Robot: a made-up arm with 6 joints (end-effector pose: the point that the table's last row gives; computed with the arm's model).
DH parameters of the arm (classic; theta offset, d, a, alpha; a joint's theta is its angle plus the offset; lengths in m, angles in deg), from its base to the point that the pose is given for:
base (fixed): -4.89 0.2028 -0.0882 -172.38
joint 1: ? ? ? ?
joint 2: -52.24 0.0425 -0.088 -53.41
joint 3: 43.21 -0.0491 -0.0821 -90
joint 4: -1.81 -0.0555 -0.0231 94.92
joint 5: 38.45 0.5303 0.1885 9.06
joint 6: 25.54 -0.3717 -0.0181 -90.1
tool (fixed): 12.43 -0.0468 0 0
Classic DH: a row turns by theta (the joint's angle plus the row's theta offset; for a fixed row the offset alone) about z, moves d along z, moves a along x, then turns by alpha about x.
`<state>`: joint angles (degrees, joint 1 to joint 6).
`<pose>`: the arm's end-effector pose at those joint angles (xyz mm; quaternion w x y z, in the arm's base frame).
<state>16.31 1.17 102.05 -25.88 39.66 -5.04</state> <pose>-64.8 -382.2 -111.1 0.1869 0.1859 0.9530 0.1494</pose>
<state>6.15 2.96 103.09 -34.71 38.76 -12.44</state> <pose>27.2 -361.4 -131.0 0.1330 0.0840 0.9620 0.2233</pose>
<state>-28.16 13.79 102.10 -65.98 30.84 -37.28</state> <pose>264.0 -161.8 -163.3 0.1296 0.3330 -0.8752 -0.3262</pose>
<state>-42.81 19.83 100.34 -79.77 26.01 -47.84</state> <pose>309.8 -36.0 -167.0 0.2370 0.5182 -0.7682 -0.2919</pose>
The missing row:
joint 1: 34.88 0.1388 0.4023 -60.32
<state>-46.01 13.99 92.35 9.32 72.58 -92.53</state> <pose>362.3 -128.6 -72.6 0.1372 0.1167 -0.9427 0.2807</pose>
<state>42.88 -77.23 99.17 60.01 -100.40 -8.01</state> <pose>144.7 -438.2 33.4 0.9412 0.1121 -0.2290 0.2214</pose>
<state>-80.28 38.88 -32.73 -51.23 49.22 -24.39</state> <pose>30.7 7.5 175.7 0.5907 -0.0668 -0.7931 0.1328</pose>
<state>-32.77 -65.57 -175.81 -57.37 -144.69 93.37</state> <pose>611.6 117.6 256.4 0.1613 0.7855 -0.4224 -0.4225</pose>
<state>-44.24 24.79 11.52 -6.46 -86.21 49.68</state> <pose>451.4 -67.6 -47.0 0.8274 0.0726 -0.5124 0.2180</pose>
